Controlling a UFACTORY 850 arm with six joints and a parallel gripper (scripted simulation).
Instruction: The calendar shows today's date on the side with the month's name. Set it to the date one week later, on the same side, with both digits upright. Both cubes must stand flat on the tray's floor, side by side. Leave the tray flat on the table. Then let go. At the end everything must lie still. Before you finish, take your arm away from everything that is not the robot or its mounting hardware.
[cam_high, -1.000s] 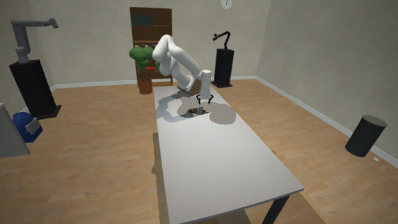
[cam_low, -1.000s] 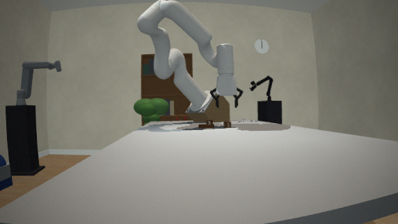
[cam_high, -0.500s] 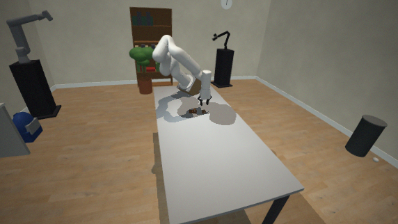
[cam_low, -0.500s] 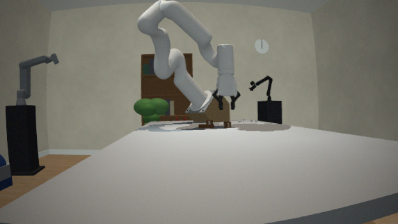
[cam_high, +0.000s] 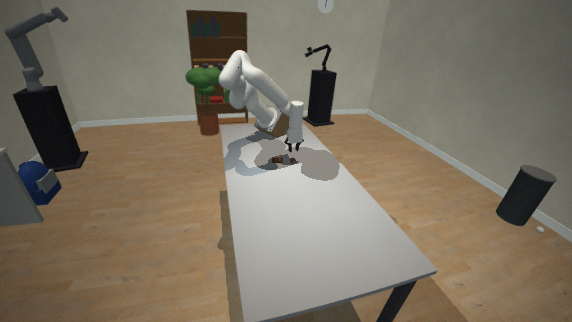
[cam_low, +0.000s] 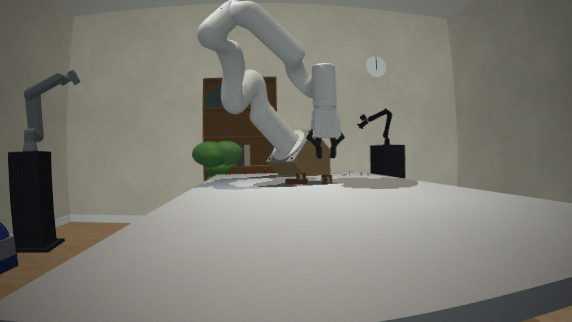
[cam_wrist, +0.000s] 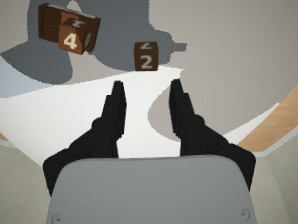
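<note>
The brown cube lies 90 mm below my hand. Also, from my hand: tray 50 mm behind, 90 mm to the right, 100 mm below.
</note>
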